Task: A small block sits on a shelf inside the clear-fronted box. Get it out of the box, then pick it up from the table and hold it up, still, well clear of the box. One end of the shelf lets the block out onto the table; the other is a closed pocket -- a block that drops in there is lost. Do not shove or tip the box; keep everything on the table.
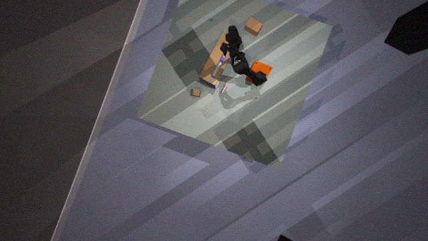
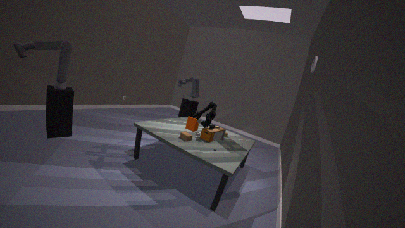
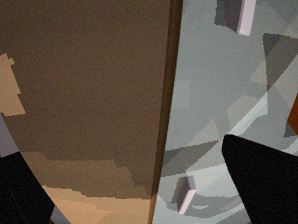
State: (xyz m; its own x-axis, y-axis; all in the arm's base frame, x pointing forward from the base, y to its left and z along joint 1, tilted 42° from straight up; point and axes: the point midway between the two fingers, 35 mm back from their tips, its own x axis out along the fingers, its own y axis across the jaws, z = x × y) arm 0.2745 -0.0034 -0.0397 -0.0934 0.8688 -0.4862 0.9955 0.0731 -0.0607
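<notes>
The blue block is 5 cm ahead of my gripper tip and 3 cm to the left of it. Round my gripper tip: thin stick: 43 cm to the left, 8 cm below, 2 cm behind; then clear-fronted box: 6 cm to the left, 3 cm ahead, 2 cm below; then brown cube: 36 cm to the left, 12 cm ahead, 6 cm below.
</notes>
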